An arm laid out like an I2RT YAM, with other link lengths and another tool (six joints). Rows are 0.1 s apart.
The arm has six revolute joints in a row. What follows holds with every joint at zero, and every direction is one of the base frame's. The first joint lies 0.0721 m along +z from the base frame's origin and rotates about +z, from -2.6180 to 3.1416 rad. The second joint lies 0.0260 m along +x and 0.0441 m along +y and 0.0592 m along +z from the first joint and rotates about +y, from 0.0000 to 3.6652 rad. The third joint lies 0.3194 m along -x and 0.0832 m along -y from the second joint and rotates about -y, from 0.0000 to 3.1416 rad. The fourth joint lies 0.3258 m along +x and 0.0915 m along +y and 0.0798 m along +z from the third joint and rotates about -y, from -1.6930 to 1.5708 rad. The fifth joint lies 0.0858 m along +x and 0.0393 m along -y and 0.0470 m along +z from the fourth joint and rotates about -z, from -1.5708 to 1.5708 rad. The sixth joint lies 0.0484 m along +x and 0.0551 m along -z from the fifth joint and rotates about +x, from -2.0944 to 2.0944 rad. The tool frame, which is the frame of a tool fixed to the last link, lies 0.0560 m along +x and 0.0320 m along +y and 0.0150 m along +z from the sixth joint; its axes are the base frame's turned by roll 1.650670, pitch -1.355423 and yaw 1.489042 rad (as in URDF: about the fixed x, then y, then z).
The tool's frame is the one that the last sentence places.
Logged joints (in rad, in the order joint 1, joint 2, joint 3, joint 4, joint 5, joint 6), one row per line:
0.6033 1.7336 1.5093 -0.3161 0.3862 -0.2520
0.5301 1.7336 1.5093 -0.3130 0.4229 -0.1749
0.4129 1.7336 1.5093 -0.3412 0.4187 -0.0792
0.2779 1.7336 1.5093 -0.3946 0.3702 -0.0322
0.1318 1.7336 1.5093 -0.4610 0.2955 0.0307
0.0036 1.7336 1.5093 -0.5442 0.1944 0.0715
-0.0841 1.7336 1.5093 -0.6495 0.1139 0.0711
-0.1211 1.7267 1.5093 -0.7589 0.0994 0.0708
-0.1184 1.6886 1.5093 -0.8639 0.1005 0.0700
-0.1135 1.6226 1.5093 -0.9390 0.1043 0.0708
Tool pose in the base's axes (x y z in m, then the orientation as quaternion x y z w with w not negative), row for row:
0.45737 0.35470 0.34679 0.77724 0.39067 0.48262 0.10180
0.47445 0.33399 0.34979 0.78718 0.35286 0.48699 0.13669
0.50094 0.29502 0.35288 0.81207 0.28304 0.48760 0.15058
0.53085 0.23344 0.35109 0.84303 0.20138 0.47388 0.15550
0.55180 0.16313 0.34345 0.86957 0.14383 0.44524 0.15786
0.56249 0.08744 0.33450 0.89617 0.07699 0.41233 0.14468
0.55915 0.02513 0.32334 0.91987 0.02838 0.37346 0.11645
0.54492 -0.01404 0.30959 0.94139 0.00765 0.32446 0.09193
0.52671 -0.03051 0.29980 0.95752 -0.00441 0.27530 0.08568
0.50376 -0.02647 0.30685 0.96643 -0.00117 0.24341 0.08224
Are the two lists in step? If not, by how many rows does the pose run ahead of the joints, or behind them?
The pose runs 1 row behind the joints: the pose in row i belongs to the joints in row i - 1.
